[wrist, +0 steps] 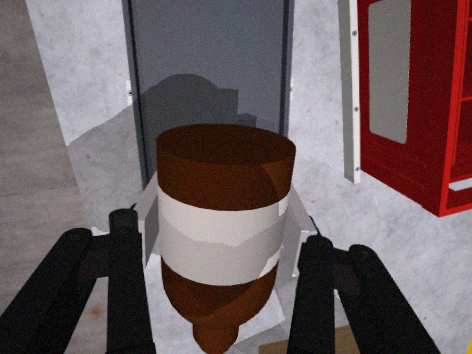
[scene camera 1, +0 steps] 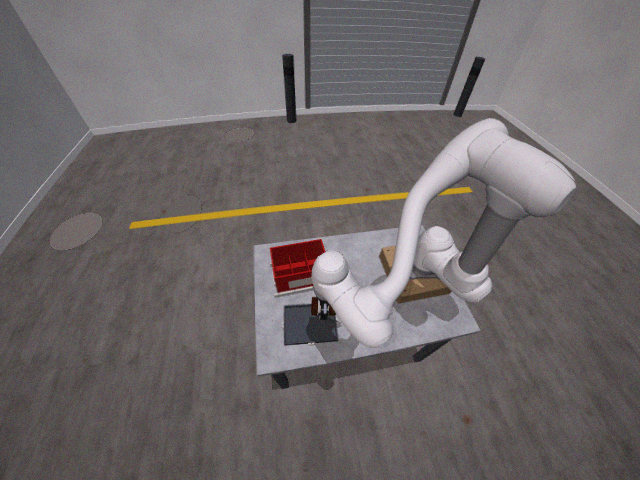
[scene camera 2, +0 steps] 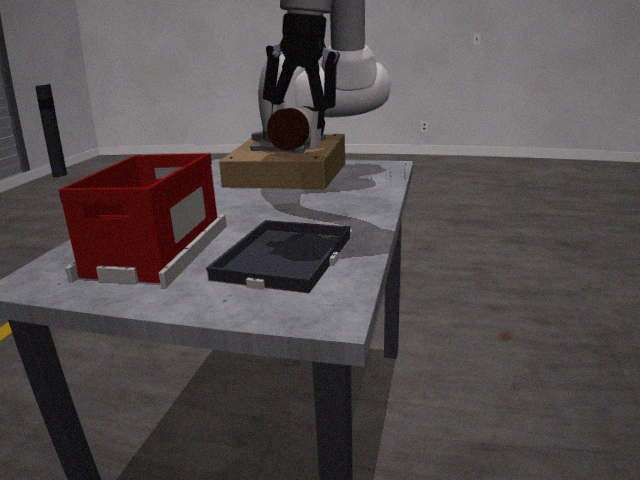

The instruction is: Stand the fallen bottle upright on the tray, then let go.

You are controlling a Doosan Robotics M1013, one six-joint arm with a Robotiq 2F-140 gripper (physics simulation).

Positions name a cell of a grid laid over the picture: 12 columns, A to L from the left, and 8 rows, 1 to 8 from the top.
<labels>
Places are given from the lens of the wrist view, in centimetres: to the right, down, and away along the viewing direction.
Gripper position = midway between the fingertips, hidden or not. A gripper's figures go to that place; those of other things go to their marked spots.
my gripper (wrist: F5): -1, 1, 20
brown bottle (wrist: F5): 0, 1, 13
</labels>
